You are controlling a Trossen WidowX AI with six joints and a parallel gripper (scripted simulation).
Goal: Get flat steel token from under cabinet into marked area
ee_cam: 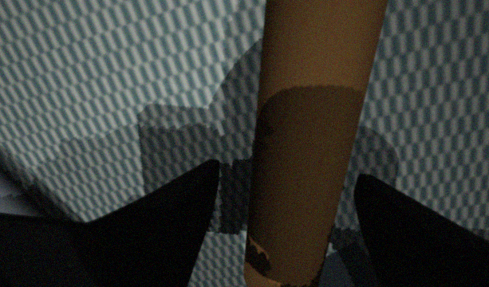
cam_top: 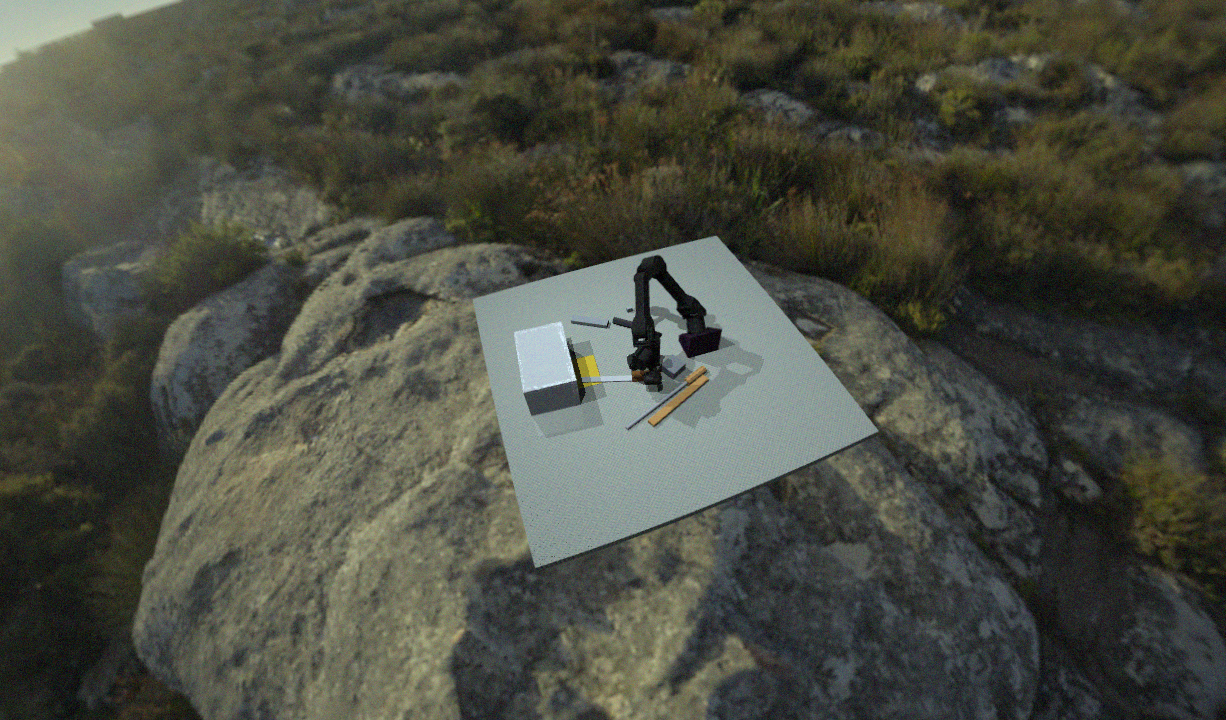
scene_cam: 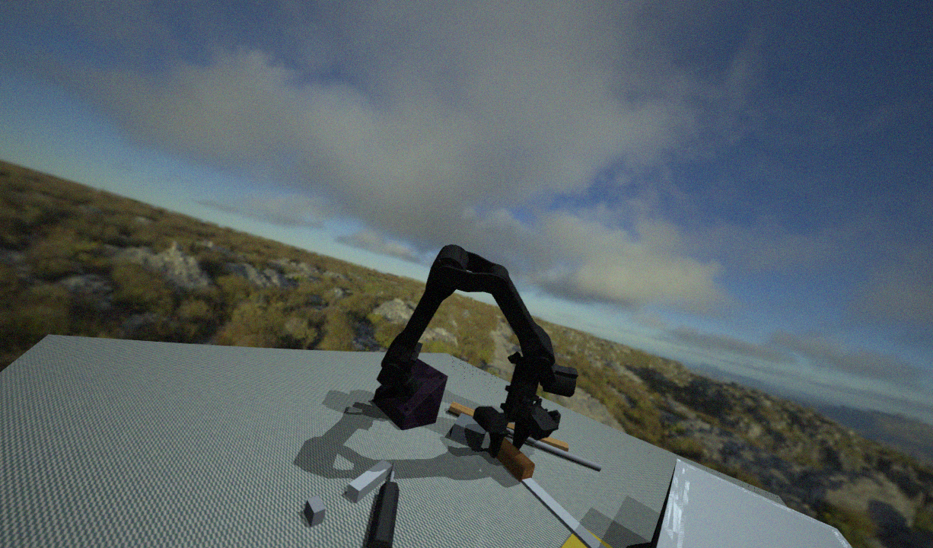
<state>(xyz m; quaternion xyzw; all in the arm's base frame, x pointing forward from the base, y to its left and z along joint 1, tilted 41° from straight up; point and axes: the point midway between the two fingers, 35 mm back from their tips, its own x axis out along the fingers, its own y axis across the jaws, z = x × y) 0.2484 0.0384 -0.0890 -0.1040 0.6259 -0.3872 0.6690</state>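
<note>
The grey block lies 10 cm behind my gripper tip and 1 cm above it. The rest, counted from my gripper tip: grey bar: 9 cm behind, 28 cm to the right; then small grey cube: 8 cm behind, 38 cm to the right; then wooden stick: 5 cm behind, 14 cm to the left.
</note>
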